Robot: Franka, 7 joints.
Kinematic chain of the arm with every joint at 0, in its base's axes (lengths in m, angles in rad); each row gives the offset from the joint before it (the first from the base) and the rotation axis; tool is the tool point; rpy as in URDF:
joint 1: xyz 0 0 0.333 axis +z
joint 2: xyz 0 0 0 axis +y
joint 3: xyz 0 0 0.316 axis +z
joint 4: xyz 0.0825 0 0 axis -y
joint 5: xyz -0.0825 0 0.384 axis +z
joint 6: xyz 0 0 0 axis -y
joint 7: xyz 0.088 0 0 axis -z
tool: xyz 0 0 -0.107 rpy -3.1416 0 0
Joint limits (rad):
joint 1: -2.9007..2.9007
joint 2: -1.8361..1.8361
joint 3: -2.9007..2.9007
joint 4: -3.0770..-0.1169
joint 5: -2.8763..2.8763
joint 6: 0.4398..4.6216
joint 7: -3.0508..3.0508
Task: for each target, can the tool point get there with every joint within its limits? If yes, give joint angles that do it. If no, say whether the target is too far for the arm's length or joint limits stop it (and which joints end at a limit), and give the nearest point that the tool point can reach.
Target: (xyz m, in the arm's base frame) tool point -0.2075 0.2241 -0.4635
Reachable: no: joint limits stop it (at a limit: joint 2) | nearest point -0.2051 0.2215 -0.3604 | short by 0.103 m
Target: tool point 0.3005 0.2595 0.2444
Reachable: yes | joints -1.5565 0.0827 2.2117 -2.6474 -2.2213 2.5999 -1.3355
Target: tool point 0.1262 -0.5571 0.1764
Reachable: yes | joints -0.2882 1.0279 -0.9288 -2.1257 1.1035 3.1090 -1.2877
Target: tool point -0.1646 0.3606 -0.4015
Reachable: no: joint limits stop it (at a limit: joint 2) | nearest point -0.1604 0.3515 -0.3507 | short by 0.052 m
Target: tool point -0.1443 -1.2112 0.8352
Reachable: no: too far | nearest point -0.0938 -0.7877 0.6596 | short by 0.461 m
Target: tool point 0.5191 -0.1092 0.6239
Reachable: yes | joints -1.7023 0.2100 1.7749 -1.6003 2.3915 3.6057 -1.5545
